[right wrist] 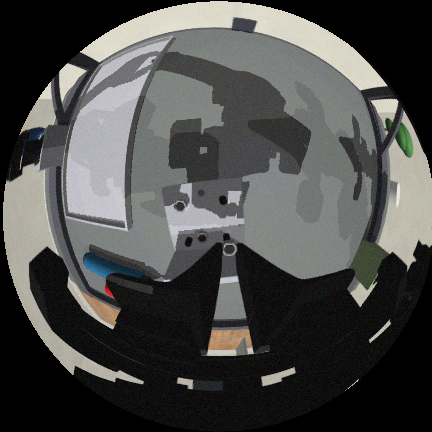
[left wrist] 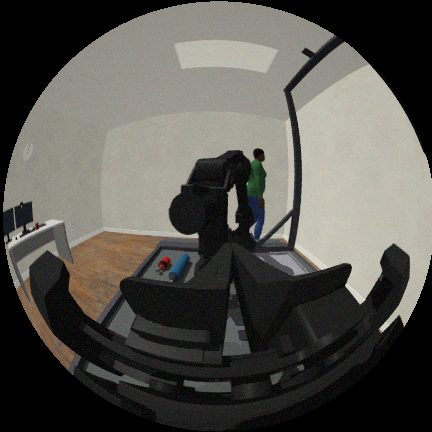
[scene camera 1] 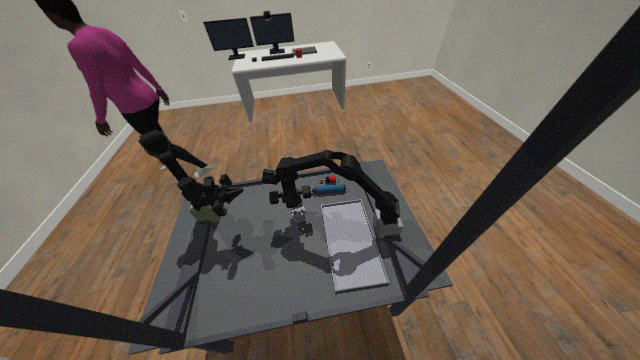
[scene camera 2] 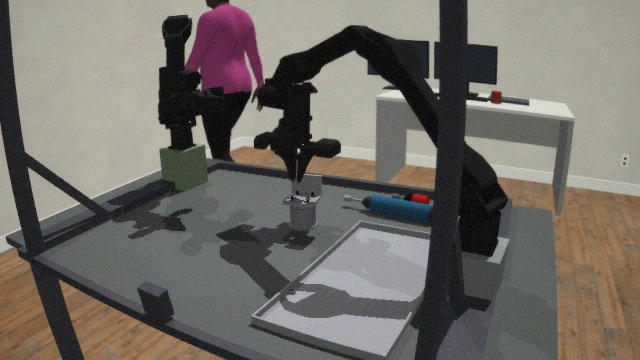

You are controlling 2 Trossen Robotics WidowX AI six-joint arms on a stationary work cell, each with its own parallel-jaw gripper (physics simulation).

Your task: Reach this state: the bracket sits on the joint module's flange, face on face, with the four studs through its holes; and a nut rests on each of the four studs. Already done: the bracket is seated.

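Frame: origin at the left arm's base, x left, y down, z back, level; metres.
Seen in the pictures: left gripper, fingertip midpoint: (left wrist: 229, 248) (scene camera 1: 243, 189) (scene camera 2: 224, 100); right gripper, fingertip midpoint: (right wrist: 228, 248) (scene camera 2: 296, 181); left arm's base at its link origin: (scene camera 2: 182, 146); right arm's base at its link origin: (scene camera 1: 388, 217) (scene camera 2: 477, 245).
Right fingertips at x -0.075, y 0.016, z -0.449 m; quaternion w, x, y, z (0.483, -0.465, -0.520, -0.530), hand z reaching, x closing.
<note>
Pixels of each thing's middle, then the offset from my right fingertips to it. "spot": a spot on its surface instead. Level surfaces: height alone.
- joint module at the middle of its body: (right wrist: 206, 211) (scene camera 2: 302, 210) (scene camera 1: 298, 213) dx -0.007, dy +0.061, dz -0.020 m
- bracket at the middle of its body: (right wrist: 203, 227) (scene camera 2: 302, 191) (scene camera 1: 297, 208) dx -0.007, dy +0.016, dz -0.020 m
- small nut at a spot on its surface: (scene camera 2: 292, 291) (right wrist: 152, 59) spot: dx -0.271, dy +0.090, dz -0.160 m
- white tray at the middle of its body: (scene camera 2: 369, 276) (right wrist: 95, 113) (left wrist: 255, 265) (scene camera 1: 350, 238) dx -0.163, dy +0.090, dz -0.254 m
- table at its surface level: dy +0.098 m
- blue screwdriver at the middle of its body: (right wrist: 123, 275) (scene camera 2: 389, 206) (left wrist: 177, 270) (scene camera 1: 324, 189) dx +0.143, dy +0.078, dz -0.167 m
- red-handled tool at the middle of its body: (scene camera 2: 409, 199) (left wrist: 161, 264) (scene camera 1: 327, 179) dx +0.218, dy +0.081, dz -0.195 m
The joint module (scene camera 2: 303, 217) (scene camera 1: 299, 217) stands upright on the table. The bracket (scene camera 2: 314, 184) (right wrist: 232, 218) sits on its flange, with studs showing through. In the right wrist view, a nut (right wrist: 180, 205) appears around the stud at the plate's upper left; the dark marks at the other holes are too small to read surely. My right gripper (scene camera 2: 298, 180) (right wrist: 228, 248) points down, shut on another nut (right wrist: 229, 249), just above the bracket at its back side. A small nut (right wrist: 153, 61) (scene camera 2: 292, 291) seems to lie in the tray. My left gripper (scene camera 1: 242, 191) (left wrist: 229, 248) is shut and empty, away from the module.
The white tray (scene camera 1: 361, 287) (scene camera 2: 305, 272) lies on the table (scene camera 1: 250, 300) beside the module. A blue screwdriver (scene camera 1: 330, 189) (scene camera 2: 400, 208) and a red-handled tool (scene camera 1: 331, 179) (scene camera 2: 420, 198) lie near the back edge. Frame posts (scene camera 2: 442, 165) stand at the table's sides.
</note>
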